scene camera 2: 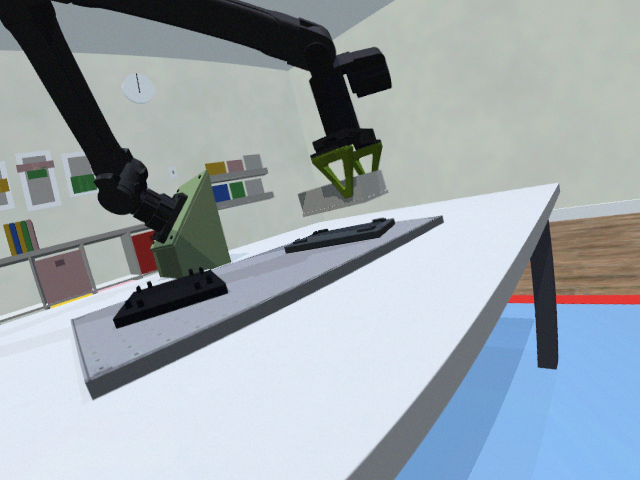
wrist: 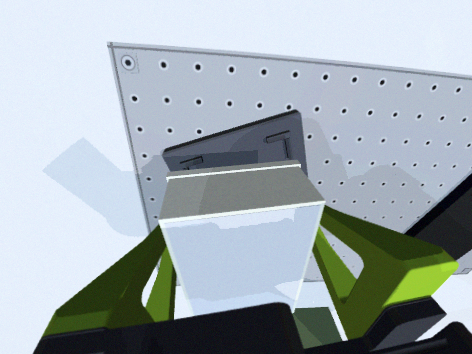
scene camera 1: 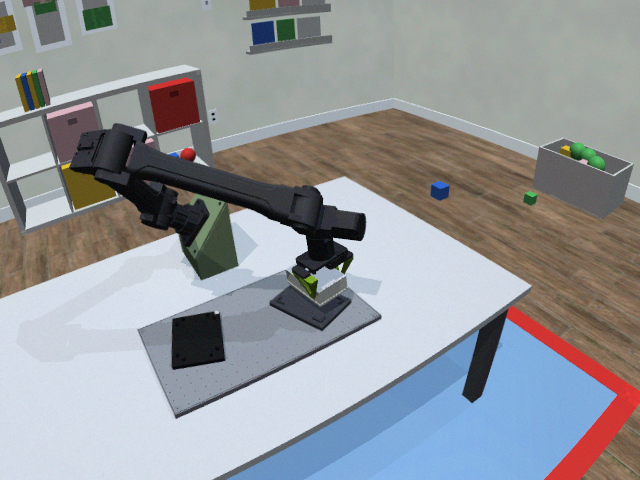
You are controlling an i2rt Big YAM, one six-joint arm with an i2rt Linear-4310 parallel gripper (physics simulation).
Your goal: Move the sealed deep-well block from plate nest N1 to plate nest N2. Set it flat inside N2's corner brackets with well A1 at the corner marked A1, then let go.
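Where they show: gripper, fingertip midpoint: (scene camera 2: 361,192) (wrist: 238,210) (scene camera 1: 326,288); arm's base, origin of the base link: (scene camera 2: 172,219) (scene camera 1: 195,223).
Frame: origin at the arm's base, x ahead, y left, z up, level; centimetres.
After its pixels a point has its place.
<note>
The sealed block (scene camera 1: 333,290) {y 22.2, x 41.0, z -3.8 cm} (scene camera 2: 321,200) {y 16.4, x 34.3, z -4.5 cm} (wrist: 240,255) {y 21.6, x 37.6, z -1.9 cm} is a pale, grey-sided box with a clear top. My gripper (scene camera 1: 329,281) {y 21.6, x 38.5, z -4.7 cm} (scene camera 2: 361,183) {y 21.6, x 38.5, z -4.7 cm} (wrist: 238,210) {y 21.6, x 38.5, z -4.7 cm} is shut on it, with a green finger at each side. The block hangs roughly level above a dark grey nest (scene camera 1: 320,315) {y 18.8, x 40.5, z -10.4 cm} (scene camera 2: 341,237) {y 14.6, x 39.2, z -10.6 cm} (wrist: 240,137) {y 21.6, x 41.6, z -10.4 cm}, with a gap below it. In the wrist view the nest's far edge is turned against the block's edge, and two L-shaped brackets show. A black nest (scene camera 1: 197,341) {y -10.1, x 35.2, z -10.4 cm} (scene camera 2: 170,298) {y -11.4, x 40.7, z -10.4 cm} has corner pegs and a small white corner mark. No N1, N2 or A1 lettering is readable.
Both nests sit on a grey perforated board (scene camera 1: 258,351) {y 1.9, x 43.4, z -11.6 cm} (scene camera 2: 258,284) {y -2.7, x 44.0, z -11.6 cm} (wrist: 225,85) {y 23.4, x 45.2, z -11.6 cm} on the white table (scene camera 1: 413,289) {y 45.2, x 41.4, z -12.9 cm}. The arm's green mount (scene camera 1: 219,248) {y 4.0, x 8.5, z -4.9 cm} (scene camera 2: 201,242) {y 2.9, x 8.7, z -6.8 cm} stands behind the board. The black nest lies to the left of the grey one in the scene views.
</note>
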